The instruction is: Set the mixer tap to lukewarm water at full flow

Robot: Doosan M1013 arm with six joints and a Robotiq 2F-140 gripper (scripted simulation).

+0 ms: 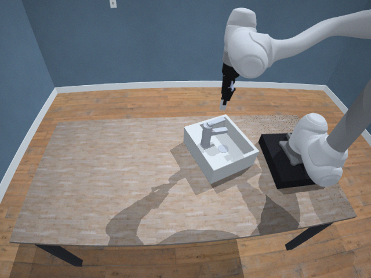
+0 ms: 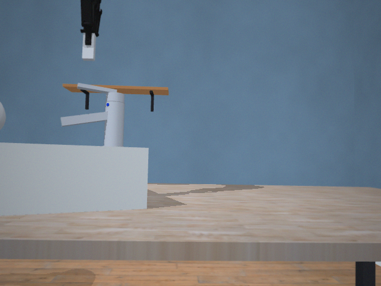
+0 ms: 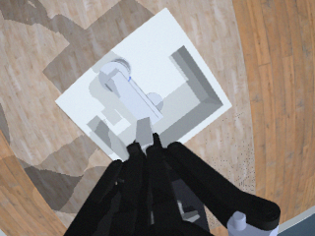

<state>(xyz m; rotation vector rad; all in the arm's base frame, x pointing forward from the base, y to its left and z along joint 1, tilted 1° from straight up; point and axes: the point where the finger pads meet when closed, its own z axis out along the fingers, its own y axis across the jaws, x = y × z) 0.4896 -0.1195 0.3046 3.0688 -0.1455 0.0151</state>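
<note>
Right now the lever is 100 mm below my hand, 20 mm ahead of it and 10 mm to the left of it. The rest, counted from my hand: white basin (340 mm below, 50 mm behind, 10 mm to the right); then grey mixer tap (150 mm below, 40 mm ahead, 10 mm to the left).
</note>
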